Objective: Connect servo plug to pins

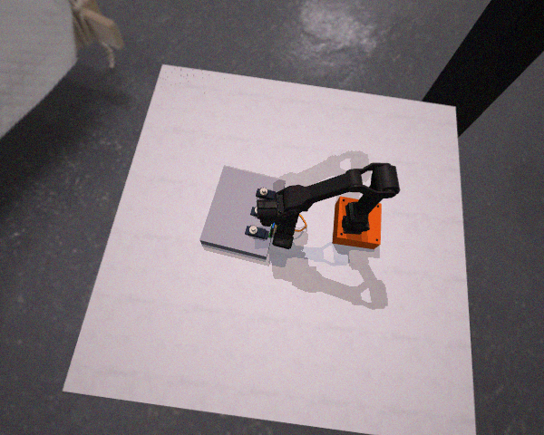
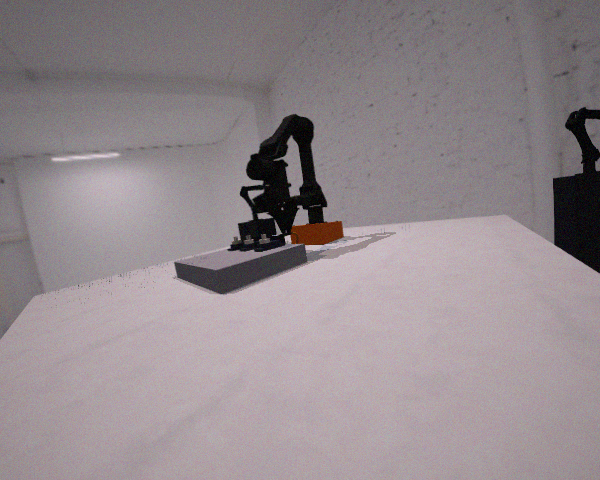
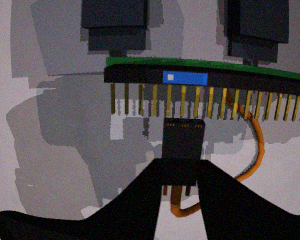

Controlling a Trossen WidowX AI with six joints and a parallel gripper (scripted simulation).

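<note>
My gripper tip is 4 cm short of the blue mark and 1 cm to the left of it. The rest, counted from my gripper tip: grey holder 19 cm ahead, 8 cm to the right, 5 cm below.
</note>
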